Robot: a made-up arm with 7 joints.
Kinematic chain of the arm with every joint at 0, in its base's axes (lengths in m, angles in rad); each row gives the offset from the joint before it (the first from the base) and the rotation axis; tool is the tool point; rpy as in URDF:
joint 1: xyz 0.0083 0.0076 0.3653 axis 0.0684 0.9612 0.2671
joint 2: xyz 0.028 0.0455 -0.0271 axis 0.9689 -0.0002 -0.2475
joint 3: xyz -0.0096 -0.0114 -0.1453 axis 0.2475 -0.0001 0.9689
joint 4: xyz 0.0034 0.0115 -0.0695 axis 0.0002 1 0
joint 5: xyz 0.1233 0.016 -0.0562 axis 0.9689 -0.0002 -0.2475
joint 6: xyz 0.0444 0.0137 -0.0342 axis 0.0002 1 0
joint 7: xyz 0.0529 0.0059 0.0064 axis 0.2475 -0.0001 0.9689
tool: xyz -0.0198 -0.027 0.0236 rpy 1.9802 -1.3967 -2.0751
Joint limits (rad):
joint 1: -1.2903..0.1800
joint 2: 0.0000..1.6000
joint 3: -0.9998..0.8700
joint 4: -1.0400..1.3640
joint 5: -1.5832..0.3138
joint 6: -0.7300..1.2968
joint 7: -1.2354..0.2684
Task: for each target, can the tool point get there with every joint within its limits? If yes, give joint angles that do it. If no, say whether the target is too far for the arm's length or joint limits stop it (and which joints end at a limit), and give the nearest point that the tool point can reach.
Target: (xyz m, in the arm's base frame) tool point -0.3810 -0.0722 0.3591
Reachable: no: joint limits stop it (at a limit: joint 1, joint 2, joint 3, joint 4, joint 5, joint 7) | nearest point -0.0194 0.0686 0.5357 | short by 0.426 m
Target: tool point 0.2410 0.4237 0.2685
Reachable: yes | joints -0.2417 1.2893 0.1644 0.8024 -0.9399 0.7225 -0.4166
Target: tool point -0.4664 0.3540 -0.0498
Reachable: no: too far | nearest point -0.1480 0.2718 -0.0081 | short by 0.331 m
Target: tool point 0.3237 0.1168 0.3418
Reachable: yes | joints -0.7913 1.3956 -0.6905 -0.3103 -0.3645 -0.4377 0.0702
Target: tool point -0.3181 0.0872 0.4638
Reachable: no: joint limits stop it (at a limit: joint 1, joint 2, joint 3, joint 4, joint 5, joint 6, joint 7) | nearest point -0.0270 0.0763 0.5496 | short by 0.304 m
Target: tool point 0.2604 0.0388 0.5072
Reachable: yes | joints -1.0419 0.7392 -0.0766 -0.8342 -0.2016 1.0118 -0.8082
